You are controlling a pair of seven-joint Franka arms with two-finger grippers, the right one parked.
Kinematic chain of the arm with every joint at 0, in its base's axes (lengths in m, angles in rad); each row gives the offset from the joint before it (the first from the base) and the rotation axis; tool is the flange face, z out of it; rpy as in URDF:
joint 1: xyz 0 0 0.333 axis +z
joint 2: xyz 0 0 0 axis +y
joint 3: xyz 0 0 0.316 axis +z
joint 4: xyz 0.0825 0 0 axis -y
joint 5: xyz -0.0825 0 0.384 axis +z
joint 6: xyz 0 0 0 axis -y
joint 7: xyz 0.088 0 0 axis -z
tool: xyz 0 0 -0.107 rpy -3.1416 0 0
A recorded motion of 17 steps. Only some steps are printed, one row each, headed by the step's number.
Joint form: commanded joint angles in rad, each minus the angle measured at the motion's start. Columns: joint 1, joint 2, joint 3, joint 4, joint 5, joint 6, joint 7.
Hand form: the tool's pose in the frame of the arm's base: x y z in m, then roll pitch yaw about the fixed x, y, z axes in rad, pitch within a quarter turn. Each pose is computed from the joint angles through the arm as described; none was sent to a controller.
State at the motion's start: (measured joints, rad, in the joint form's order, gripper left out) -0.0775 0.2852 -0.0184 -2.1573 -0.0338 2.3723 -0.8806
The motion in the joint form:
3: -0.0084 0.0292 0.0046 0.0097 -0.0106 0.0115 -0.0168
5: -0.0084 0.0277 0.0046 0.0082 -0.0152 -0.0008 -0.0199
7: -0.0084 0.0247 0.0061 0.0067 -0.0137 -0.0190 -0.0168
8: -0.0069 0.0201 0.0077 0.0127 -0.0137 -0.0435 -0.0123
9: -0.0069 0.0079 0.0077 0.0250 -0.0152 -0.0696 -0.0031
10: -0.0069 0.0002 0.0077 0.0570 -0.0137 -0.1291 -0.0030
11: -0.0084 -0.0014 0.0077 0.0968 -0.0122 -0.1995 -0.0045
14: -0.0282 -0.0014 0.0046 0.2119 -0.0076 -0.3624 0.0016
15: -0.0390 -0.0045 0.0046 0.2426 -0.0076 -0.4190 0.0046
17: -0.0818 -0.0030 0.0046 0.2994 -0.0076 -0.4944 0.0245
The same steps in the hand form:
3: 0.5582 -0.0563 0.2476 -3.1000 0.0743 0.8332
5: 0.5564 -0.0562 0.2469 -3.0918 0.0841 0.8401
7: 0.5541 -0.0552 0.2466 -3.0782 0.0935 0.8379
8: 0.5540 -0.0537 0.2496 -3.0676 0.1024 0.8366
9: 0.5563 -0.0541 0.2593 -3.0684 0.1055 0.8277
10: 0.5608 -0.0548 0.2718 -3.0532 0.1182 0.8262
11: 0.5657 -0.0565 0.2836 -3.0306 0.1366 0.8256
14: 0.5801 -0.0719 0.3200 -2.9946 0.1680 0.7938
15: 0.5811 -0.0786 0.3312 -2.9777 0.1834 0.7810
17: 0.5831 -0.1047 0.3499 -2.9666 0.2006 0.7184

